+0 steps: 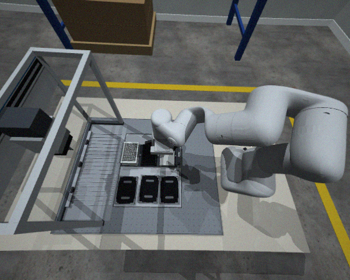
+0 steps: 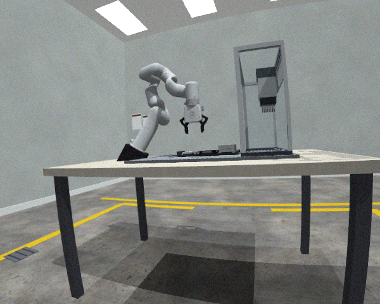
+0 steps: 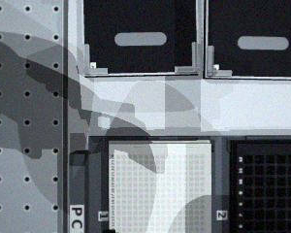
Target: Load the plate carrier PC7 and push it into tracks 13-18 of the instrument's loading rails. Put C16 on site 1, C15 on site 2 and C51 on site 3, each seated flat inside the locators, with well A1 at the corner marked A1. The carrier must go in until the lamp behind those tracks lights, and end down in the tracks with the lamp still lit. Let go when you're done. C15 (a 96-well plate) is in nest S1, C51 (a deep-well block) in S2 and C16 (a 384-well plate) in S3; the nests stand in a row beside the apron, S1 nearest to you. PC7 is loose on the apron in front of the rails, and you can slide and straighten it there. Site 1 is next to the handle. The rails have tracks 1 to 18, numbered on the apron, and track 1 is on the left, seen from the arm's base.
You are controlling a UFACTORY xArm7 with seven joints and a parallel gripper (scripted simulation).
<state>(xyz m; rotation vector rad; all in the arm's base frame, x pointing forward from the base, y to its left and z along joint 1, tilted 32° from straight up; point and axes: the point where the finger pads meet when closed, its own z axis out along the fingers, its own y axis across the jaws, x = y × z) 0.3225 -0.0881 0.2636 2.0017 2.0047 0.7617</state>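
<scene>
Right now the small white corner mark is 13 cm below my hand, 11 cm to the left of it and 2 cm ahead of it. Round my hand: dark carrier PC7: 12 cm below, 8 cm ahead, 1 cm to the right; then black 96-well plate C15: 12 cm below, 9 cm ahead, 1 cm to the right; then white 384-well plate C16: 19 cm ahead, 11 cm below.
</scene>
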